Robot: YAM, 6 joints.
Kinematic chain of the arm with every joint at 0, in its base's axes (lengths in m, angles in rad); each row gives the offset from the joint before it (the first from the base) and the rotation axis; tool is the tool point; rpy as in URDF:
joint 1: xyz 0 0 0.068 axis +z
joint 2: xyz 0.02 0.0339 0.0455 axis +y
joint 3: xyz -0.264 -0.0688 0 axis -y
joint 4: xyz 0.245 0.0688 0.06 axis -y
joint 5: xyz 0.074 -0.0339 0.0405 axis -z
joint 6: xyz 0.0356 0 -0.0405 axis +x
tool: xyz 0 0 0 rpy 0 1.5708 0
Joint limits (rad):
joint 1: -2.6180..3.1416
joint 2: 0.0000..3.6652
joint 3: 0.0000..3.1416
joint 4: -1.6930..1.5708
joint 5: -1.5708..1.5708
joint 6: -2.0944..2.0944
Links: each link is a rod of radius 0.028 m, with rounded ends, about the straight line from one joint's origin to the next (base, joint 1, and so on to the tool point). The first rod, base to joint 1, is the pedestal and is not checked.
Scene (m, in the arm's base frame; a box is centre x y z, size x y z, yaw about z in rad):
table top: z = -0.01
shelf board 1: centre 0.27 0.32 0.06 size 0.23 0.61 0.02 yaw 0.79
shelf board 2: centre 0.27 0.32 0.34 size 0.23 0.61 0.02 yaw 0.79
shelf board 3: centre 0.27 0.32 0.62 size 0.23 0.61 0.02 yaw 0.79
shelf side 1: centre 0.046 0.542 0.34 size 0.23 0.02 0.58 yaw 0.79
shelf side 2: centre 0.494 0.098 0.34 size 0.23 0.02 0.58 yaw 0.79
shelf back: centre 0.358 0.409 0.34 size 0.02 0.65 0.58 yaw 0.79
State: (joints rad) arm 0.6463 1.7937 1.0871 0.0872 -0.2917 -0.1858
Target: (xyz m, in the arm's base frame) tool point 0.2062 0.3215 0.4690
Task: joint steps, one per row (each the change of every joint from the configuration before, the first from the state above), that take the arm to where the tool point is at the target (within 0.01 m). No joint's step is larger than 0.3 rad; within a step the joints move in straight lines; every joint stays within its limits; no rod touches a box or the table.
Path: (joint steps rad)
1: -0.0521 -0.2674 -0.1880 -0.1632 -0.0064 0.0000
2: -0.0521 -0.2674 -0.1881 -0.1632 -0.0064 0.0000
3: -0.0521 -0.2673 -0.1880 -0.1633 -0.0064 0.0000
4: 0.2180 -0.0147 0.2150 0.1520 -0.0211 0.0000
5: 0.2180 -0.0147 0.2151 0.1519 -0.0211 0.0000
6: 0.2181 -0.0147 0.2150 0.1520 -0.0211 0.0000
7: -0.0571 0.2248 0.1561 0.0656 0.0244 0.0000
8: -0.0571 0.2248 0.1561 0.0657 0.0243 0.0000
9: -0.0570 0.2247 0.1561 0.0656 0.0244 0.0000

